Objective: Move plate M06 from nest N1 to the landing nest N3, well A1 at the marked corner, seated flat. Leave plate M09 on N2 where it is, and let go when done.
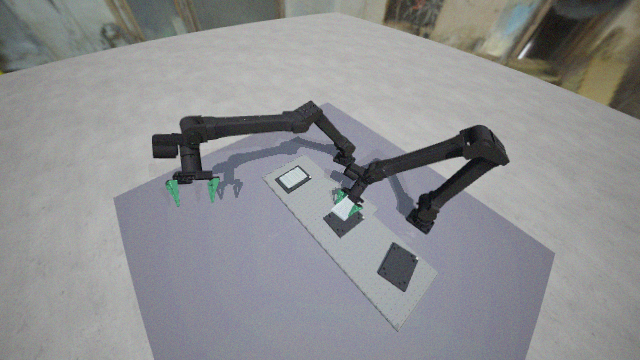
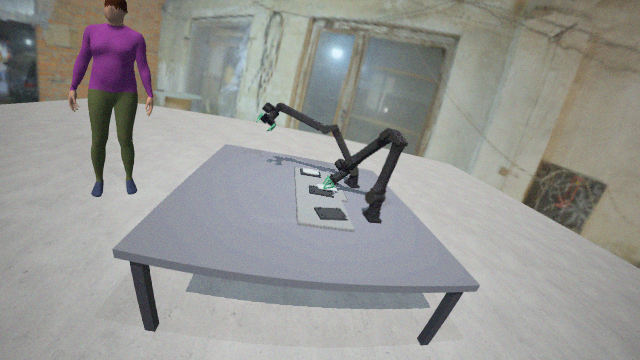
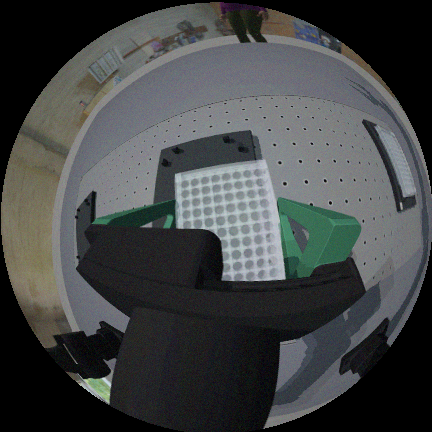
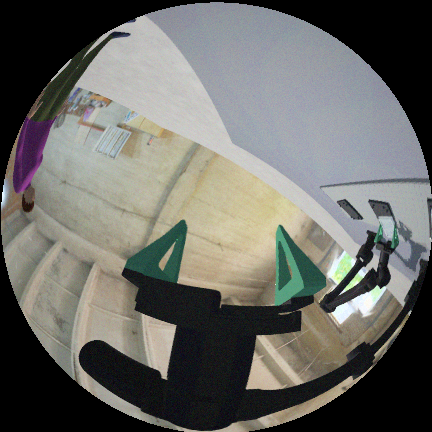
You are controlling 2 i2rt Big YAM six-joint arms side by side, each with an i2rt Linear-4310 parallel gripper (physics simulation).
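A white well plate (image 1: 342,209) (image 3: 227,220) (image 4: 386,221), apparently M06, is held between the green fingers of my left gripper (image 1: 348,204) (image 2: 328,184) (image 3: 226,204). It is just above the dark middle nest (image 1: 340,230) (image 2: 319,191) (image 3: 205,145), offset so that one end of the nest with its pegs shows. Contact with the nest cannot be made out. Another white plate (image 1: 293,177) (image 2: 310,172) (image 3: 395,160), apparently M09, lies flat in the nest at the board's far end. No labels are readable. My right gripper (image 1: 195,203) (image 2: 264,125) (image 4: 230,225) is open and empty, high at the left.
An empty dark nest (image 1: 398,266) (image 2: 331,213) (image 3: 86,225) sits at the near end of the perforated grey board (image 1: 360,250) (image 3: 310,140). The board lies on a grey-purple table (image 1: 225,280) (image 2: 225,215). A person (image 2: 114,60) stands beyond the table.
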